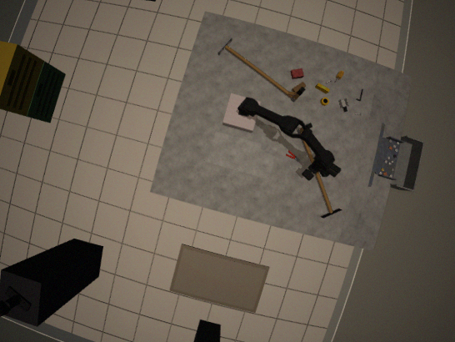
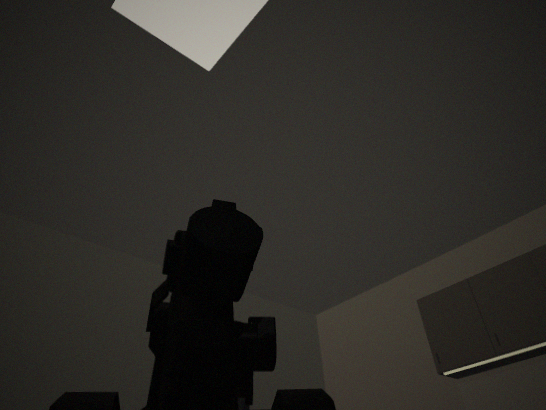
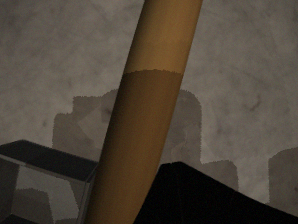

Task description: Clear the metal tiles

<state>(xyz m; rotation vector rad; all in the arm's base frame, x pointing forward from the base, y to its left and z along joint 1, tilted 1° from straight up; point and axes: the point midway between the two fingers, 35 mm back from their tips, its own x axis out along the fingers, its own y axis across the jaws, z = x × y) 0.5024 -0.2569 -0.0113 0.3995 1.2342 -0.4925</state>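
My gripper tip is 50 mm below the long scraper, 30 mm short of it and 10 mm to the left of it. Also, from my gripper tip: yellow ring (460 mm to the left, 10 mm ahead); brown block (510 mm to the left, 190 mm behind); small box (50 mm to the left, 30 mm ahead).
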